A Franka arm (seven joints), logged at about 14 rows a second.
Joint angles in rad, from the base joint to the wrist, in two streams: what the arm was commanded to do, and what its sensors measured. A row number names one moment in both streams.
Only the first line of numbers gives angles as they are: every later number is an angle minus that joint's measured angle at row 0.
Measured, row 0: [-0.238, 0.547, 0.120, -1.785, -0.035, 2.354, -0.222]
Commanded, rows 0 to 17: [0.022, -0.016, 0.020, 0.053, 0.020, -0.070, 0.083]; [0.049, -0.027, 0.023, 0.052, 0.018, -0.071, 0.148]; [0.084, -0.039, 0.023, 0.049, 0.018, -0.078, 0.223]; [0.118, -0.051, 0.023, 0.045, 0.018, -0.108, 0.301]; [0.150, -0.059, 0.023, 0.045, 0.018, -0.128, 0.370]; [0.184, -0.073, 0.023, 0.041, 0.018, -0.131, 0.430]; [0.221, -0.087, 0.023, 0.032, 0.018, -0.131, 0.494]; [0.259, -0.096, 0.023, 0.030, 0.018, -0.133, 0.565]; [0.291, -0.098, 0.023, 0.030, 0.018, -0.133, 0.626]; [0.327, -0.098, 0.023, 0.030, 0.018, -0.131, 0.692]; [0.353, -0.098, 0.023, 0.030, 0.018, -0.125, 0.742]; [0.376, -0.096, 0.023, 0.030, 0.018, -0.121, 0.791]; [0.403, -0.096, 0.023, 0.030, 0.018, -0.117, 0.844]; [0.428, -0.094, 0.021, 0.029, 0.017, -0.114, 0.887]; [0.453, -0.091, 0.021, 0.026, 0.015, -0.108, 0.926]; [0.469, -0.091, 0.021, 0.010, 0.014, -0.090, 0.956]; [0.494, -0.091, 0.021, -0.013, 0.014, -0.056, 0.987]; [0.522, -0.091, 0.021, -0.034, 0.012, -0.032, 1.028]
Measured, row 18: [0.477, -0.070, 0.031, 0.024, 0.012, -0.080, 0.955]
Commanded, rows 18 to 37: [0.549, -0.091, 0.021, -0.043, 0.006, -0.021, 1.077]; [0.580, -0.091, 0.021, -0.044, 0.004, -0.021, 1.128]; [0.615, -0.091, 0.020, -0.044, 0.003, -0.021, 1.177]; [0.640, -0.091, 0.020, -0.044, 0.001, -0.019, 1.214]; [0.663, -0.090, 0.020, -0.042, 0.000, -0.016, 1.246]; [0.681, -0.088, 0.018, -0.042, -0.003, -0.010, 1.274]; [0.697, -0.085, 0.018, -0.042, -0.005, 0.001, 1.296]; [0.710, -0.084, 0.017, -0.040, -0.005, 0.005, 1.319]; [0.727, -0.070, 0.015, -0.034, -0.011, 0.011, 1.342]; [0.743, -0.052, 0.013, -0.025, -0.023, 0.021, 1.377]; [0.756, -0.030, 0.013, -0.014, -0.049, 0.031, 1.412]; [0.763, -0.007, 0.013, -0.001, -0.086, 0.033, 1.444]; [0.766, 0.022, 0.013, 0.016, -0.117, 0.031, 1.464]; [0.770, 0.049, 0.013, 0.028, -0.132, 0.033, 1.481]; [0.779, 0.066, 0.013, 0.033, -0.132, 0.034, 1.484]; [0.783, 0.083, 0.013, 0.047, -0.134, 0.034, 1.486]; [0.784, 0.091, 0.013, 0.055, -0.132, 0.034, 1.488]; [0.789, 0.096, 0.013, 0.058, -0.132, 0.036, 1.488]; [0.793, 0.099, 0.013, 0.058, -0.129, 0.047, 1.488]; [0.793, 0.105, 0.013, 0.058, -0.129, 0.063, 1.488]
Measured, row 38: [0.774, 0.093, 0.025, 0.033, -0.105, 0.054, 1.456]
